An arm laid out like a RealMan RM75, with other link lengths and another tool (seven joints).
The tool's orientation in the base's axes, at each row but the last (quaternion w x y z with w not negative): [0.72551 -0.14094 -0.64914 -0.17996]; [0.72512 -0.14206 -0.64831 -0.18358]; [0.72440 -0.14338 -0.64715 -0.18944]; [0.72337 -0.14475 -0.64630 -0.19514]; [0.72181 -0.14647 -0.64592 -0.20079]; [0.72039 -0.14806 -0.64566 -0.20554]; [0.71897 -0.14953 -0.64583 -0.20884]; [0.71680 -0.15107 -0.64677 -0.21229]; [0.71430 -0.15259 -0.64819 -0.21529]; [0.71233 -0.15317 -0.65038 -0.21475]
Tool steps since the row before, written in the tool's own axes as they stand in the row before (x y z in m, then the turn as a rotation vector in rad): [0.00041 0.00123 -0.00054 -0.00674 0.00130 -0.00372]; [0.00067 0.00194 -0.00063 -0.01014 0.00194 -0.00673]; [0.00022 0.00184 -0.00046 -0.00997 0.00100 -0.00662]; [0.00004 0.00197 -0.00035 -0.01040 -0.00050 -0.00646]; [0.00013 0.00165 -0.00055 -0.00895 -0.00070 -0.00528]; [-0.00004 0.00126 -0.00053 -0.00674 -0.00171 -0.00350]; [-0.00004 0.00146 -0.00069 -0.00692 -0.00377 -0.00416]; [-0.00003 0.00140 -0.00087 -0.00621 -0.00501 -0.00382]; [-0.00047 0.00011 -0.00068 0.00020 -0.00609 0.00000]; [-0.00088 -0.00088 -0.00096 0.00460 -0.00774 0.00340]
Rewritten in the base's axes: [0.00107 0.00083 0.00038 0.00327 0.00006 -0.00709]; [0.00149 0.00140 0.00065 0.00592 -0.00043 -0.01080]; [0.00127 0.00140 0.00023 0.00540 -0.00123 -0.01065]; [0.00124 0.00157 0.00008 0.00452 -0.00243 -0.01113]; [0.00128 0.00117 0.00014 0.00352 -0.00220 -0.00955]; [0.00107 0.00085 -0.00004 0.00166 -0.00246 -0.00720]; [0.00131 0.00094 -0.00004 0.00120 -0.00455 -0.00757]; [0.00145 0.00079 -0.00005 0.00034 -0.00553 -0.00690]; [0.00061 -0.00019 -0.00054 -0.00306 -0.00526 -0.00017]; [0.00033 -0.00114 -0.00103 -0.00655 -0.00546 0.00446]
